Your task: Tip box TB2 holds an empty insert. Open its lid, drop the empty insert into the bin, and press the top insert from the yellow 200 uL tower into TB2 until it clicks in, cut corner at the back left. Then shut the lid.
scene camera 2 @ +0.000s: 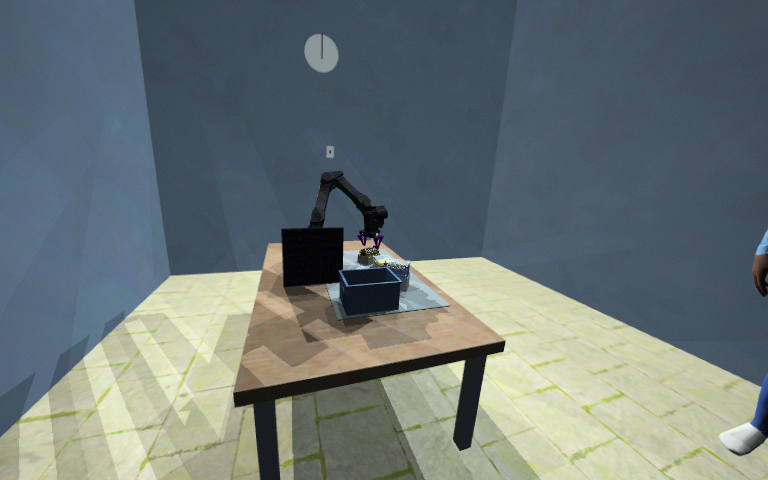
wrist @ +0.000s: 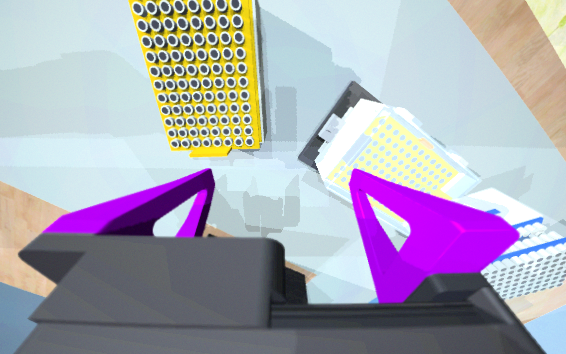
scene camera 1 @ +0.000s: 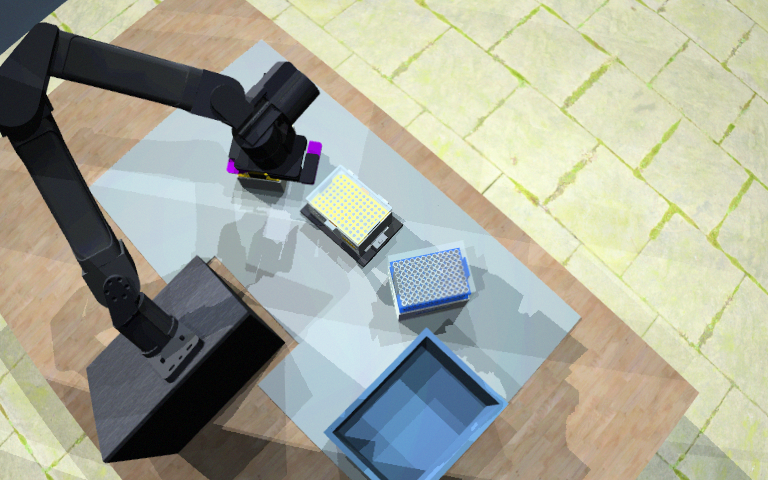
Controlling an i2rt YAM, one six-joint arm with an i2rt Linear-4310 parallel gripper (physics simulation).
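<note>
The yellow 200 uL tower stands on the grey mat, its top insert dotted with round openings; in scene camera 1 the arm's head hides most of it. My gripper is open and empty, above the tower; in the wrist view the tower lies beyond the fingertips, toward the left one. Tip box TB2 sits in a dark holder with its clear lid shut over a yellow insert. The blue bin stands upright; no insert shows inside it.
A box with a blue insert stands between TB2 and the bin. The black arm pedestal is on the wooden table. Part of a person shows at the right edge of scene camera 2.
</note>
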